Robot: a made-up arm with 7 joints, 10 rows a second.
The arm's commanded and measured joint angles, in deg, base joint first. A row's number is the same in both.
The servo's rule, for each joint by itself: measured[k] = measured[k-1] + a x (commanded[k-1-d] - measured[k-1]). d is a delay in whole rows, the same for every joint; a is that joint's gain. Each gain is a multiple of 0.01, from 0.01 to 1. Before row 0 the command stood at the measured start. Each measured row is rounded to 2 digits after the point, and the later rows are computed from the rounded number. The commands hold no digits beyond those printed.
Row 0, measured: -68.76 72.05 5.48 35.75 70.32 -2.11 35.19
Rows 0 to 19, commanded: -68.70 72.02 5.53 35.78 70.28 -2.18 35.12; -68.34 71.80 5.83 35.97 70.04 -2.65 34.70; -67.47 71.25 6.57 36.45 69.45 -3.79 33.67; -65.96 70.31 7.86 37.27 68.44 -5.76 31.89; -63.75 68.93 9.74 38.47 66.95 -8.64 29.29; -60.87 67.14 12.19 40.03 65.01 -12.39 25.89; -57.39 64.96 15.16 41.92 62.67 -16.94 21.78; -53.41 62.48 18.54 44.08 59.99 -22.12 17.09; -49.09 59.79 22.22 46.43 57.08 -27.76 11.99; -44.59 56.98 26.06 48.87 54.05 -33.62 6.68; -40.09 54.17 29.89 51.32 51.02 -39.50 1.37; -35.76 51.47 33.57 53.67 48.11 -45.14 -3.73; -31.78 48.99 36.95 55.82 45.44 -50.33 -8.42; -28.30 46.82 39.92 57.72 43.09 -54.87 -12.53; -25.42 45.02 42.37 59.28 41.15 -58.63 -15.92; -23.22 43.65 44.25 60.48 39.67 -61.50 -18.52; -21.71 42.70 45.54 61.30 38.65 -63.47 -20.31; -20.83 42.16 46.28 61.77 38.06 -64.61 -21.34; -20.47 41.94 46.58 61.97 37.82 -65.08 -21.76; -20.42 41.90 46.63 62.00 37.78 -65.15 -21.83
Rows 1 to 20, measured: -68.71 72.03 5.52 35.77 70.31 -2.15 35.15; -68.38 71.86 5.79 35.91 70.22 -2.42 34.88; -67.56 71.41 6.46 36.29 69.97 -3.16 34.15; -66.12 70.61 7.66 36.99 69.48 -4.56 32.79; -63.99 69.38 9.45 38.04 68.67 -6.76 30.69; -61.18 67.74 11.81 39.45 67.50 -9.80 27.81; -57.77 65.71 14.69 41.20 65.95 -13.66 24.19; -53.85 63.35 18.00 43.24 64.04 -18.23 19.93; -49.57 60.75 21.63 45.50 61.81 -23.38 15.17; -45.09 58.00 25.44 47.89 59.33 -28.91 10.08; -40.59 55.20 29.27 50.33 56.67 -34.63 4.85; -36.24 52.48 32.97 52.70 53.93 -40.31 -0.30; -32.23 49.93 36.39 54.92 51.21 -45.72 -5.17; -28.69 47.66 39.43 56.91 48.61 -50.66 -9.59; -25.75 45.73 41.96 58.59 46.22 -54.96 -13.39; -23.47 44.21 43.93 59.93 44.12 -58.49 -16.47; -21.89 43.11 45.31 60.90 42.37 -61.18 -18.77; -20.94 42.42 46.14 61.52 40.99 -63.03 -20.31; -20.52 42.07 46.52 61.84 39.98 -64.14 -21.18; -20.43 41.95 46.61 61.95 39.28 -64.69 -21.57
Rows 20 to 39, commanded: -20.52 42.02 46.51 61.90 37.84 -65.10 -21.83; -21.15 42.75 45.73 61.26 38.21 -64.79 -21.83; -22.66 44.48 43.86 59.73 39.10 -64.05 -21.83; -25.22 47.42 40.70 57.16 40.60 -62.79 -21.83; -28.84 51.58 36.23 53.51 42.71 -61.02 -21.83; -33.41 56.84 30.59 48.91 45.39 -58.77 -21.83; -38.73 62.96 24.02 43.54 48.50 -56.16 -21.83; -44.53 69.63 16.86 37.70 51.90 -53.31 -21.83; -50.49 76.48 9.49 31.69 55.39 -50.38 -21.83; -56.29 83.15 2.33 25.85 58.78 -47.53 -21.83; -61.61 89.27 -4.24 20.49 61.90 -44.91 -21.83; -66.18 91.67 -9.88 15.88 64.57 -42.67 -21.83; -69.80 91.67 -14.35 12.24 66.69 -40.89 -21.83; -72.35 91.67 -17.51 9.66 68.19 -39.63 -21.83; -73.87 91.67 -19.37 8.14 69.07 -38.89 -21.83; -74.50 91.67 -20.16 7.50 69.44 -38.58 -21.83; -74.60 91.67 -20.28 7.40 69.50 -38.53 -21.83; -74.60 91.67 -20.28 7.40 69.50 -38.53 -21.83; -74.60 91.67 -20.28 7.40 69.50 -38.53 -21.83; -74.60 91.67 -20.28 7.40 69.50 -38.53 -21.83
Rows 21 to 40, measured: -20.51 42.00 46.52 61.91 38.82 -64.91 -21.73; -21.09 42.55 45.84 61.45 38.62 -64.85 -21.79; -22.50 43.96 44.14 60.23 38.77 -64.42 -21.81; -24.95 46.49 41.18 58.05 39.36 -63.54 -21.82; -28.45 50.21 36.92 54.83 40.43 -62.18 -21.83; -32.91 55.05 31.48 50.63 42.02 -60.34 -21.83; -38.15 60.82 25.06 45.60 44.09 -58.08 -21.83; -43.89 67.25 18.01 39.99 46.59 -55.50 -21.83; -49.83 73.99 10.68 34.10 49.41 -52.74 -21.83; -55.64 80.68 3.50 28.24 52.41 -49.93 -21.83; -61.01 86.95 -3.16 22.74 55.45 -47.22 -21.83; -65.66 90.40 -8.94 17.87 58.37 -44.76 -21.83; -69.39 91.33 -13.59 13.87 61.03 -42.67 -21.83; -72.05 91.58 -16.96 10.88 63.32 -41.03 -21.83; -73.69 91.65 -19.03 8.93 65.16 -39.87 -21.83; -74.42 91.66 -20.00 7.91 66.53 -39.17 -21.83; -74.58 91.67 -20.24 7.55 67.48 -38.82 -21.83; -74.60 91.67 -20.27 7.44 68.13 -38.66 -21.83; -74.60 91.67 -20.28 7.41 68.57 -38.59 -21.83; -74.60 91.67 -20.28 7.40 68.87 -38.56 -21.83
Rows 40 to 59, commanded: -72.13 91.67 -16.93 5.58 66.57 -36.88 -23.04; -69.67 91.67 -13.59 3.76 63.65 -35.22 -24.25; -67.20 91.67 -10.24 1.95 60.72 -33.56 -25.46; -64.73 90.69 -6.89 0.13 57.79 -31.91 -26.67; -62.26 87.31 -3.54 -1.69 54.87 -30.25 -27.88; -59.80 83.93 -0.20 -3.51 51.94 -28.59 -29.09; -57.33 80.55 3.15 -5.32 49.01 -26.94 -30.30; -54.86 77.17 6.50 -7.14 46.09 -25.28 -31.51; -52.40 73.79 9.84 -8.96 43.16 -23.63 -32.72; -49.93 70.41 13.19 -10.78 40.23 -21.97 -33.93; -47.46 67.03 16.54 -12.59 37.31 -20.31 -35.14; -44.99 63.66 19.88 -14.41 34.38 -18.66 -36.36; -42.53 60.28 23.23 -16.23 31.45 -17.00 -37.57; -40.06 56.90 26.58 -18.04 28.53 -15.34 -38.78; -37.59 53.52 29.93 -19.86 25.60 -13.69 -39.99; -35.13 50.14 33.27 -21.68 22.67 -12.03 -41.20; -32.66 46.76 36.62 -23.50 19.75 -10.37 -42.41; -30.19 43.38 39.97 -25.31 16.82 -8.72 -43.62; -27.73 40.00 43.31 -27.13 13.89 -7.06 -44.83; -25.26 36.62 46.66 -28.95 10.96 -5.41 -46.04
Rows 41 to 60, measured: -72.38 91.67 -17.40 6.11 68.13 -37.65 -22.56; -69.94 91.67 -14.12 4.44 66.70 -36.34 -23.57; -67.47 91.67 -10.78 2.67 64.79 -34.84 -24.70; -65.00 90.95 -7.43 0.87 62.55 -33.26 -25.88; -62.53 88.29 -4.08 -0.95 60.09 -31.63 -27.08; -60.07 85.11 -0.74 -2.77 57.48 -29.99 -28.29; -57.60 81.78 2.61 -4.58 54.77 -28.34 -29.50; -55.13 78.41 5.96 -6.40 51.99 -26.69 -30.71; -52.67 75.04 9.30 -8.22 49.16 -25.04 -31.92; -50.20 71.66 12.65 -10.04 46.30 -23.38 -33.13; -47.73 68.28 16.00 -11.85 43.42 -21.72 -34.34; -45.26 64.91 19.34 -13.67 40.53 -20.07 -35.55; -42.80 61.53 22.69 -15.49 37.62 -18.41 -36.76; -40.33 58.15 26.04 -17.30 34.71 -16.75 -37.97; -37.86 54.77 29.39 -19.12 31.79 -15.10 -39.18; -35.40 51.39 32.73 -20.94 28.87 -13.44 -40.39; -32.93 48.01 36.08 -22.76 25.95 -11.78 -41.60; -30.46 44.63 39.43 -24.57 23.03 -10.13 -42.81; -28.00 41.25 42.77 -26.39 20.11 -8.47 -44.02; -25.53 37.87 46.12 -28.21 17.18 -6.82 -45.23
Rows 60 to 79, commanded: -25.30 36.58 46.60 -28.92 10.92 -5.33 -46.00; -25.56 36.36 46.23 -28.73 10.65 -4.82 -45.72; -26.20 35.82 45.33 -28.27 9.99 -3.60 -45.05; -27.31 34.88 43.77 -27.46 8.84 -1.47 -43.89; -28.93 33.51 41.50 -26.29 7.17 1.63 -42.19; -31.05 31.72 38.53 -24.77 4.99 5.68 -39.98; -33.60 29.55 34.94 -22.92 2.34 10.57 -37.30; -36.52 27.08 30.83 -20.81 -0.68 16.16 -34.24; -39.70 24.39 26.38 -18.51 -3.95 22.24 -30.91; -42.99 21.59 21.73 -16.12 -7.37 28.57 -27.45; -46.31 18.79 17.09 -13.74 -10.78 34.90 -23.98; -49.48 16.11 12.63 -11.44 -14.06 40.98 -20.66; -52.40 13.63 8.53 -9.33 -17.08 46.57 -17.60; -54.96 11.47 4.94 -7.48 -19.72 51.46 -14.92; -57.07 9.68 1.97 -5.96 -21.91 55.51 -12.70; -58.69 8.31 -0.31 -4.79 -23.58 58.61 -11.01; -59.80 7.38 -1.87 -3.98 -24.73 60.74 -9.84; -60.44 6.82 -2.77 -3.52 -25.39 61.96 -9.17; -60.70 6.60 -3.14 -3.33 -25.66 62.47 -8.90; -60.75 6.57 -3.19 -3.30 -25.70 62.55 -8.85
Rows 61 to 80, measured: -25.32 36.93 46.53 -28.71 15.18 -6.02 -45.69; -25.54 36.51 46.27 -28.72 13.73 -5.37 -45.71; -26.13 36.01 45.46 -28.40 12.53 -4.41 -45.31; -27.19 35.19 44.01 -27.73 11.35 -2.82 -44.46; -28.76 33.96 41.85 -26.71 10.01 -0.42 -43.10; -30.82 32.32 38.99 -25.33 8.40 2.87 -41.23; -33.32 30.30 35.51 -23.62 6.46 7.03 -38.87; -36.20 27.95 31.49 -21.62 4.18 11.96 -36.09; -39.35 25.35 27.10 -19.41 1.58 17.51 -32.98; -42.63 22.61 22.48 -17.07 -1.28 23.48 -29.66; -45.94 19.82 17.84 -14.71 -4.32 29.65 -26.25; -49.13 17.11 13.36 -12.39 -7.44 35.77 -22.90; -52.07 14.57 9.21 -10.22 -10.52 41.60 -19.72; -54.67 12.31 5.54 -8.27 -13.46 46.92 -16.84; -56.83 10.39 2.47 -6.63 -16.16 51.56 -14.36; -58.50 8.87 0.08 -5.32 -18.53 55.37 -12.35; -59.67 7.78 -1.60 -4.37 -20.51 58.27 -10.84; -60.36 7.08 -2.61 -3.77 -22.07 60.26 -9.84; -60.67 6.73 -3.07 -3.46 -23.22 61.45 -9.28; -60.74 6.61 -3.17 -3.35 -24.01 62.04 -9.02
